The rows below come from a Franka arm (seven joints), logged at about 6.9 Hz.
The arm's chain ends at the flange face. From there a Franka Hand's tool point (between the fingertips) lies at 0.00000 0.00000 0.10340 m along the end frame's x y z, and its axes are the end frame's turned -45 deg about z.
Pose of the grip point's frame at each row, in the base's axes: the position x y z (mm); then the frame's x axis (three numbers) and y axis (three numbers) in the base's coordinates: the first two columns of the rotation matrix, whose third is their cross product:
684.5 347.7 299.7 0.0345 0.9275 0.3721 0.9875 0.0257 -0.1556
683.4 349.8 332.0 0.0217 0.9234 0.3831 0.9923 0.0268 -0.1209
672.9 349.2 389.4 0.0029 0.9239 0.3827 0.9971 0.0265 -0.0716
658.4 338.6 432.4 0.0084 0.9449 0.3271 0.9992 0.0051 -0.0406
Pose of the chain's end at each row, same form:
700.4 309.2 394.3 0.7227 0.6740 0.1531 0.6739 -0.6377 -0.3731
696.0 310.2 426.7 0.7170 0.6719 0.1854 0.6863 -0.6340 -0.3564
680.8 309.7 484.6 0.7071 0.6720 0.2200 0.7030 -0.6346 -0.3212
662.5 304.8 530.0 0.7125 0.6718 0.2026 0.7006 -0.6645 -0.2600

